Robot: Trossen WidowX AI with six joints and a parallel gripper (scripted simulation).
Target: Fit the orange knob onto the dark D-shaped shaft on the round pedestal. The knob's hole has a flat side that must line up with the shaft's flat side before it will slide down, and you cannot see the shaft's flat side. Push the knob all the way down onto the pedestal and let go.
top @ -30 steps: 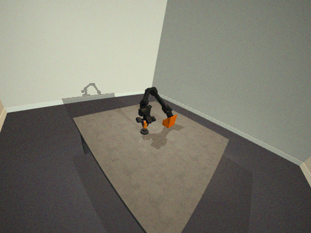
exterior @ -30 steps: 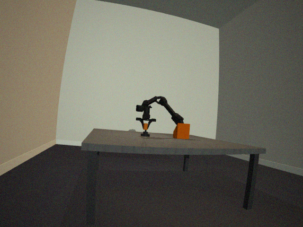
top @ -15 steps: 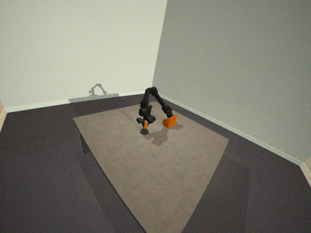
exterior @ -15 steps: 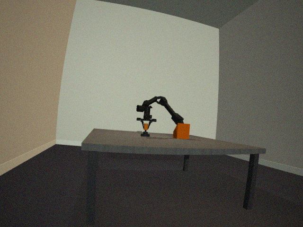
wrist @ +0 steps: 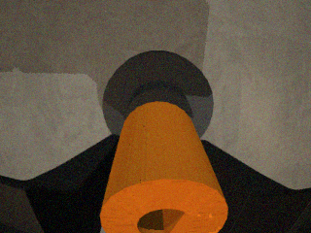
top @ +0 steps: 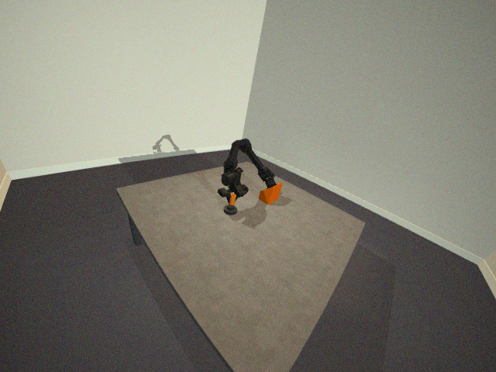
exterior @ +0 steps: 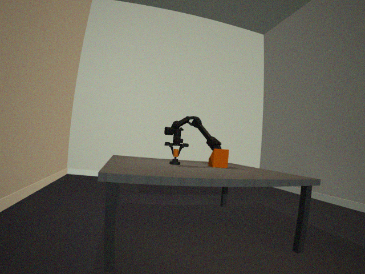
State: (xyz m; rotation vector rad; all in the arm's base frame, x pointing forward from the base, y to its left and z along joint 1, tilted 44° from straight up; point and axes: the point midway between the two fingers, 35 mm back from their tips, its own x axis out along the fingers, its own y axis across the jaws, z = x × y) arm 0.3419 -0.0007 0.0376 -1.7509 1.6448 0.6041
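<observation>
Now: gripper tip 4 cm above the pedestal. From my gripper tip the other things lie so: orange knob: 2 cm above.
</observation>
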